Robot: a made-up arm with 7 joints. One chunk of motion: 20 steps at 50 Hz.
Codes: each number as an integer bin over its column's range. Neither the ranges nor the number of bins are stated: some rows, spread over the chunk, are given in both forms.
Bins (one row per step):
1: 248 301 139 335 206 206
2: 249 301 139 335 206 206
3: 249 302 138 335 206 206
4: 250 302 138 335 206 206
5: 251 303 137 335 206 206
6: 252 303 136 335 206 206
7: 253 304 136 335 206 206
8: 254 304 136 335 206 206
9: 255 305 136 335 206 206
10: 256 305 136 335 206 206
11: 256 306 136 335 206 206
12: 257 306 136 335 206 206
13: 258 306 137 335 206 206
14: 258 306 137 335 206 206
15: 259 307 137 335 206 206
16: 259 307 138 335 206 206
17: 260 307 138 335 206 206
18: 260 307 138 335 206 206
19: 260 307 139 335 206 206
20: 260 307 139 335 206 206
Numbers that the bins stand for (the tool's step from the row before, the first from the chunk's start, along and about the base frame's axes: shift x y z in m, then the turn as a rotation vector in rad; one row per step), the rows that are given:
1: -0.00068 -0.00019 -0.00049 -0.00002 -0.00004 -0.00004
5: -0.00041 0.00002 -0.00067 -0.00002 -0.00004 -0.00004
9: -0.00005 0.00023 -0.00076 -0.00002 -0.00004 -0.00004
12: 0.00014 0.00034 -0.00076 -0.00002 -0.00004 -0.00004
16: 0.00032 0.00044 -0.00058 -0.00002 -0.00004 -0.00004
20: 0.00041 0.00044 -0.00049 -0.00002 -0.00004 -0.00004
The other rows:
2: -0.00059 -0.00019 -0.00049 -0.00002 -0.00004 -0.00004
3: -0.00059 -0.00009 -0.00058 -0.00002 -0.00004 -0.00004
4: -0.00050 -0.00009 -0.00058 -0.00002 -0.00004 -0.00004
6: -0.00032 0.00002 -0.00076 -0.00002 -0.00004 -0.00004
7: -0.00023 0.00013 -0.00076 -0.00002 -0.00004 -0.00004
8: -0.00014 0.00013 -0.00076 -0.00002 -0.00004 -0.00004
10: 0.00005 0.00023 -0.00076 -0.00002 -0.00004 -0.00004
11: 0.00005 0.00034 -0.00076 -0.00002 -0.00004 -0.00004
13: 0.00023 0.00034 -0.00067 -0.00002 -0.00004 -0.00004
14: 0.00023 0.00034 -0.00067 -0.00002 -0.00004 -0.00004
15: 0.00032 0.00044 -0.00067 -0.00002 -0.00004 -0.00004
17: 0.00041 0.00044 -0.00058 -0.00002 -0.00004 -0.00004
18: 0.00041 0.00044 -0.00058 -0.00002 -0.00004 -0.00004
19: 0.00041 0.00044 -0.00049 -0.00002 -0.00004 -0.00004

